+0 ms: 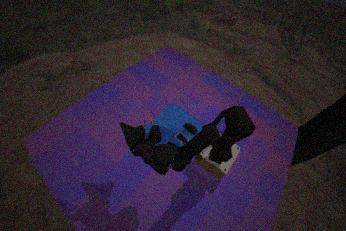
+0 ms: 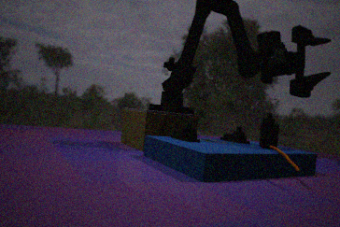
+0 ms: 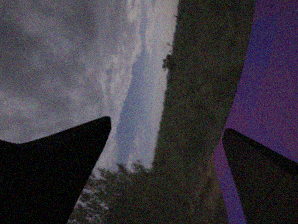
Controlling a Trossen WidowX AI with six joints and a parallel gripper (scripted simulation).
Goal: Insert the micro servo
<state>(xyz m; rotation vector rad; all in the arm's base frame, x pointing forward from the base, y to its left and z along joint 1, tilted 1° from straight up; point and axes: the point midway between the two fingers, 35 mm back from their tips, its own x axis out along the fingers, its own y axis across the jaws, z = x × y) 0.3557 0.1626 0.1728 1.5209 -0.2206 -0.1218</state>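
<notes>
My gripper tip is now 260 mm above the blue deck, 210 mm to the left of it and 90 mm past it.
</notes>
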